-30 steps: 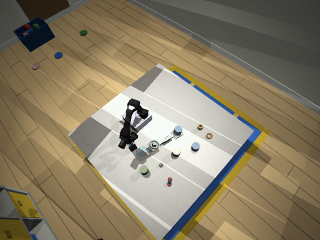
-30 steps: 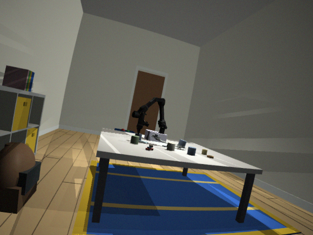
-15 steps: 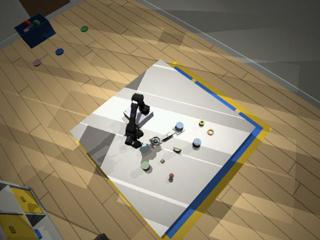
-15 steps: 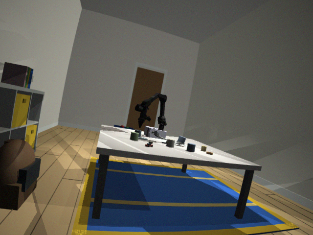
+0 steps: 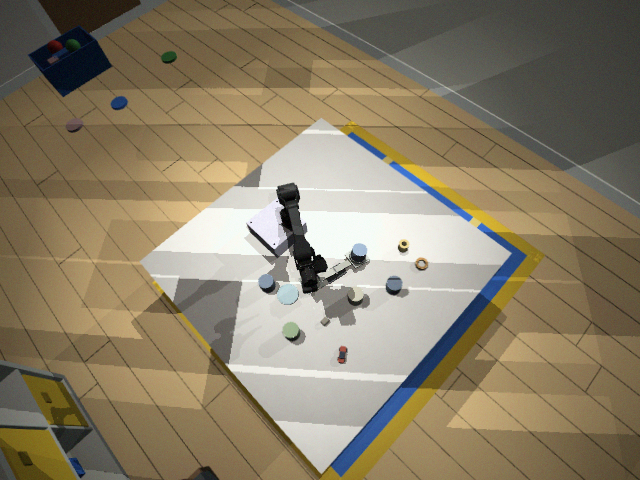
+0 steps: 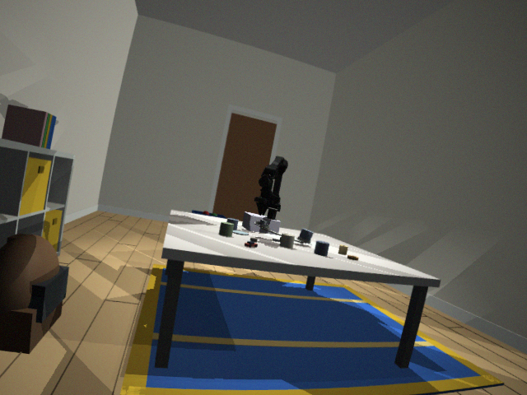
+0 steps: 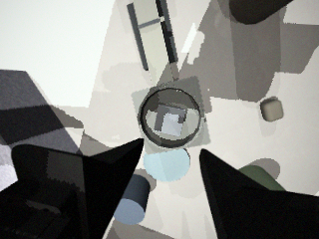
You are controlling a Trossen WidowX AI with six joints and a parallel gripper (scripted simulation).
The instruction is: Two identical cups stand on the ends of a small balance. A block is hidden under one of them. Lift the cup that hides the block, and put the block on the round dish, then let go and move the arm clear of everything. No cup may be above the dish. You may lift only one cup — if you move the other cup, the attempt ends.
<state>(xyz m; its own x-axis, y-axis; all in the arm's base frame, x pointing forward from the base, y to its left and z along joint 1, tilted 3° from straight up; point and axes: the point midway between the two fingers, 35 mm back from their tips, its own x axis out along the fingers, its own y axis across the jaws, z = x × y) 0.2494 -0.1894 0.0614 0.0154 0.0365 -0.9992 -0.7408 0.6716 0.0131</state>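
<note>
Right now the round light blue dish is 130 mm below my gripper tip, 80 mm to the right of it and 70 mm behind it. Round my gripper tip: balance beam: 130 mm to the left, 90 mm below, 50 mm ahead; then small dark block: 150 mm ahead, 120 mm below, 90 mm to the right; then cream cylinder: 210 mm ahead, 90 mm below, 70 mm to the left.
</note>
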